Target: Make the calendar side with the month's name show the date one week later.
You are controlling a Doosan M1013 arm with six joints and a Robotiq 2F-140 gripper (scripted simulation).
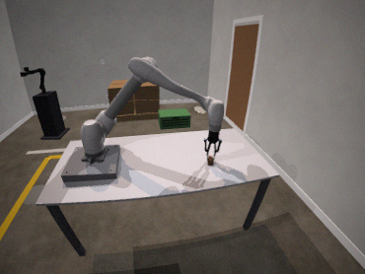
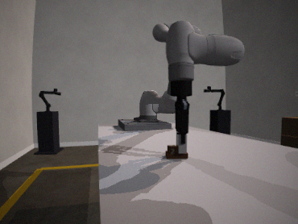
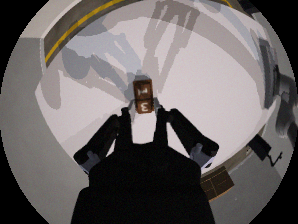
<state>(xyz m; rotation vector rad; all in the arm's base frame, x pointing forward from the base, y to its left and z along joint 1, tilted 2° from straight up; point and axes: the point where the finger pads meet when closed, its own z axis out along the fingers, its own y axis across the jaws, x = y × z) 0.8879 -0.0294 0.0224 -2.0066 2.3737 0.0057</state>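
Now: hand 20 mm to the left of the brown tray and 40 mm above it.
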